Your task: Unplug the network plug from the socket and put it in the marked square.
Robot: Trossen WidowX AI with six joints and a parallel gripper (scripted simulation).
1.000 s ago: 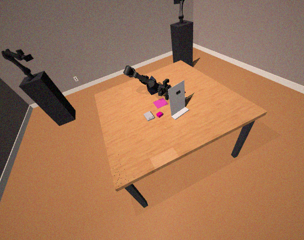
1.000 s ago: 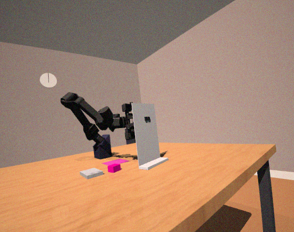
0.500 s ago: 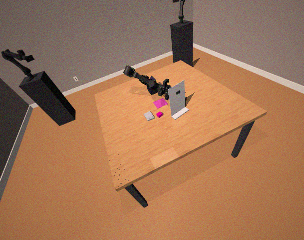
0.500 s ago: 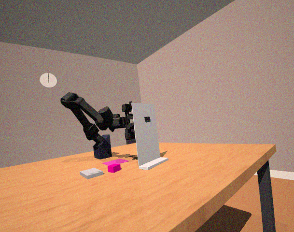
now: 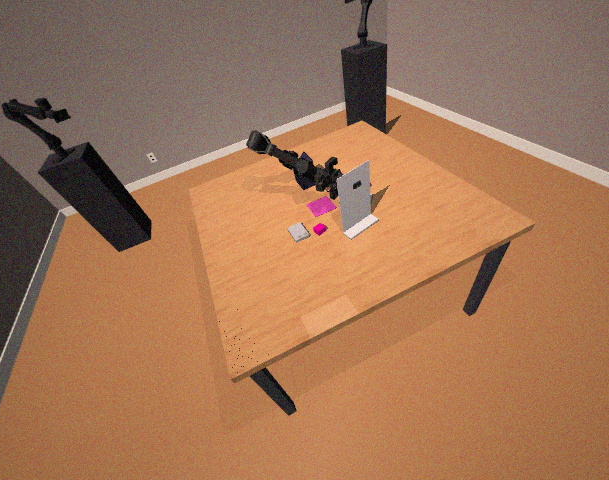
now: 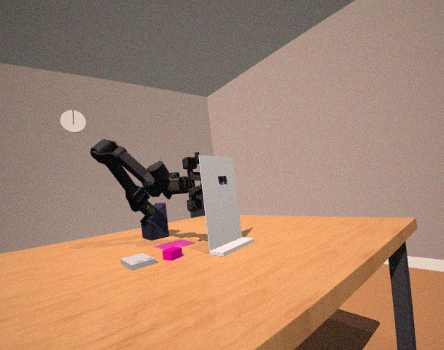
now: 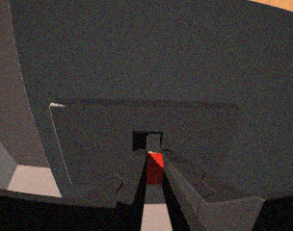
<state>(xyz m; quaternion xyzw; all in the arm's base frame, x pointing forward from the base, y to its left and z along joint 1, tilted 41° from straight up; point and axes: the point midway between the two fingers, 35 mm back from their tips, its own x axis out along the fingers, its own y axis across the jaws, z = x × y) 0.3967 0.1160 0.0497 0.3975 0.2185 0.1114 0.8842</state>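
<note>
The magenta marked square lies 200 mm behind my gripper tip, 80 mm to the right of it and 220 mm below it. Also, from my gripper tip: magenta block: 30 mm behind, 160 mm to the right, 210 mm below; grey upright panel: 30 mm ahead, 10 mm to the left, 80 mm below; network plug: right at my gripper tip.
</note>
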